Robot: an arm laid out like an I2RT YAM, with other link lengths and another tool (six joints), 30 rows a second.
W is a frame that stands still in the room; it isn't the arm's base.
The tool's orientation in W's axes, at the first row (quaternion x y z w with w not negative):
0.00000 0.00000 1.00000 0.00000
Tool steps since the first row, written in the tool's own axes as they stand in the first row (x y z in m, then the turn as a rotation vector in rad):
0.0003 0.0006 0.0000 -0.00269 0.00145 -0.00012
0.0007 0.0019 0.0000 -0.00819 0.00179 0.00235
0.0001 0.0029 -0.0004 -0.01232 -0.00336 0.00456
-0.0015 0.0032 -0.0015 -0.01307 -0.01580 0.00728
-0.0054 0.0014 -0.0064 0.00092 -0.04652 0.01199
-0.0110 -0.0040 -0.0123 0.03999 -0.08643 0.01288
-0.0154 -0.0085 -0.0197 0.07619 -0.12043 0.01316
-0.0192 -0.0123 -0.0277 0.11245 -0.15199 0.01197
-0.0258 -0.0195 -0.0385 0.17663 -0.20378 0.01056
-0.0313 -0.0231 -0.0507 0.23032 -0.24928 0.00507
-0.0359 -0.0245 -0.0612 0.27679 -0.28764 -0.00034
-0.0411 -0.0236 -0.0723 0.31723 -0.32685 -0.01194
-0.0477 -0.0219 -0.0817 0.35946 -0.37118 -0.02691
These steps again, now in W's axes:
-0.0003 -0.0006 0.0000 0.00269 -0.00145 -0.00012
-0.0007 -0.0019 0.0000 0.00819 -0.00179 0.00235
-0.0001 -0.0029 -0.0004 0.01232 0.00336 0.00456
0.0015 -0.0032 -0.0015 0.01307 0.01580 0.00728
0.0054 -0.0014 -0.0064 -0.00092 0.04652 0.01199
0.0110 0.0040 -0.0123 -0.03999 0.08643 0.01288
0.0154 0.0085 -0.0197 -0.07619 0.12043 0.01316
0.0192 0.0123 -0.0277 -0.11245 0.15199 0.01197
0.0258 0.0195 -0.0385 -0.17663 0.20378 0.01056
0.0313 0.0231 -0.0507 -0.23032 0.24928 0.00507
0.0359 0.0245 -0.0612 -0.27679 0.28764 -0.00034
0.0411 0.0236 -0.0723 -0.31723 0.32685 -0.01194
0.0477 0.0219 -0.0817 -0.35946 0.37118 -0.02691

